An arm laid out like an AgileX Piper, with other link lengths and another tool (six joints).
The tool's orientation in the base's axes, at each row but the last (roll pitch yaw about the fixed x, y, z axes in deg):
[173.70, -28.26, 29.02]
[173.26, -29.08, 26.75]
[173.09, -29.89, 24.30]
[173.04, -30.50, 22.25]
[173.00, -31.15, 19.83]
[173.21, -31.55, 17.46]
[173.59, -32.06, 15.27]
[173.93, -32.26, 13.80]
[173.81, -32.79, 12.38]
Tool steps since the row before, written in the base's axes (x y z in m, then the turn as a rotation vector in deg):
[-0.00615, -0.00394, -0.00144, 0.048, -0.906, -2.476]
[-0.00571, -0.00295, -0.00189, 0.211, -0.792, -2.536]
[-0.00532, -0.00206, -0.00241, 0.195, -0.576, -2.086]
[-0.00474, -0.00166, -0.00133, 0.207, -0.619, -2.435]
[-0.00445, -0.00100, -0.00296, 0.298, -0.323, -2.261]
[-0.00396, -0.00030, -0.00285, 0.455, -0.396, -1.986]
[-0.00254, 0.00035, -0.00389, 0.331, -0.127, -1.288]
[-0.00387, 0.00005, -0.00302, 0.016, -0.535, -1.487]
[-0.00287, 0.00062, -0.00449, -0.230, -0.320, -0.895]
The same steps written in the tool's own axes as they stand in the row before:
[-0.00710, 0.00070, -0.00212, -1.522, 0.592, 2.070]
[-0.00654, 0.00024, -0.00145, -1.379, 0.546, 2.214]
[-0.00614, -0.00022, -0.00078, -1.091, 0.387, 1.839]
[-0.00500, -0.00009, -0.00142, -1.273, 0.395, 2.140]
[-0.00540, -0.00059, 0.00012, -1.023, 0.155, 2.058]
[-0.00479, -0.00094, 0.00030, -0.771, 0.291, 1.905]
[-0.00406, -0.00123, 0.00192, -0.441, 0.070, 1.259]
[-0.00478, -0.00102, 0.00045, -0.888, 0.394, 1.246]
[-0.00468, -0.00146, 0.00218, -0.731, 0.198, 0.618]

